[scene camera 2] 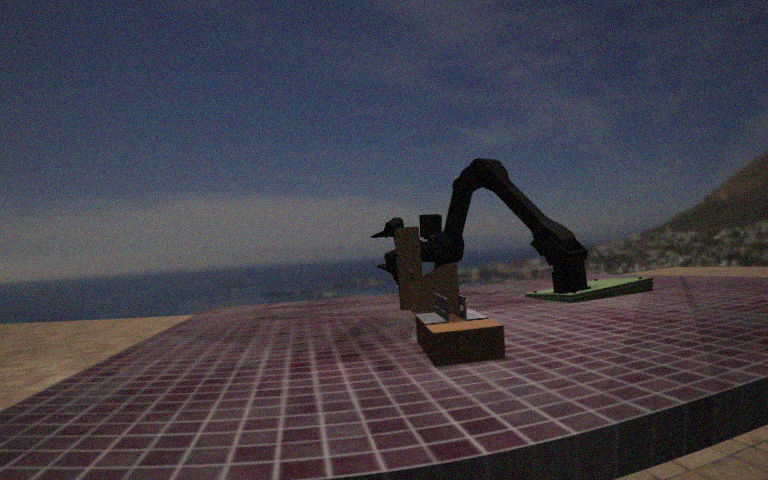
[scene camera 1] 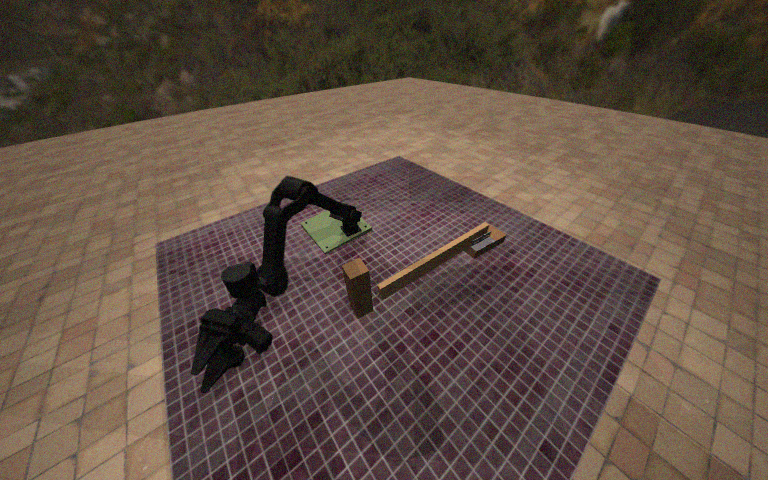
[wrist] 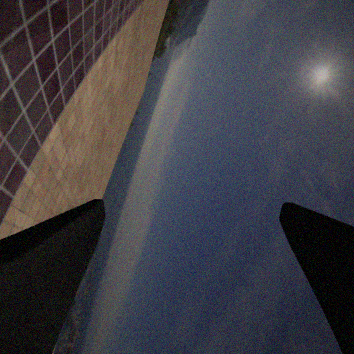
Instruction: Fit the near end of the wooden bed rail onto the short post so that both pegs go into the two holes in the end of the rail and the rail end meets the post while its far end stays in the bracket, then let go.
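Places are measured from the arm's base along level axes (x right, y ahead, z up), in centimetres.
Where they show: gripper, fingertip midpoint: (scene camera 2: 374,251) (scene camera 1: 198,384) (wrist: 194,209); arm's base, link origin: (scene camera 2: 572,290) (scene camera 1: 350,228).
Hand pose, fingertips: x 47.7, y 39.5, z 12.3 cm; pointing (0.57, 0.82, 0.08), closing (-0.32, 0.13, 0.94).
Things, the pixels of their centre, and the offset from my fingertips. "spot": a spot on its surface instead. Level surfaces: height alone.
- wooden bed rail, body centre: (scene camera 2: 428,294) (scene camera 1: 437,258) dx -63.6, dy -6.5, dz -8.7 cm
- bracket, surface spot: (scene camera 2: 461,342) spot: dx -93.9, dy -5.7, dz -11.6 cm
- short upright post, surface spot: (scene camera 2: 408,268) spot: dx -37.8, dy -6.0, dz -4.8 cm
- purple tiled table top, surface height: dz -13.9 cm
The wooden bed rail (scene camera 1: 433,262) (scene camera 2: 443,280) slopes in scene camera 1, its far end in the bracket (scene camera 1: 496,240) (scene camera 2: 461,342) on a low wooden block. Its near end is beside the short upright post (scene camera 1: 357,291) (scene camera 2: 408,268), with a narrow gap visible between them. The pegs and holes cannot be made out. My gripper (scene camera 1: 199,381) (scene camera 2: 375,250) (wrist: 194,209) is open and empty, beyond the post from the rail and apart from both. In scene camera 2 the post partly hides it. Rail and post do not show in the wrist view.
The arm's base stands on a green plate (scene camera 1: 325,234) (scene camera 2: 620,285) behind the post. The arm arches from there to the left in scene camera 1. A purple tiled table top (scene camera 1: 453,350) (scene camera 2: 271,384) (wrist: 30,65) carries everything, with tan paving around it.
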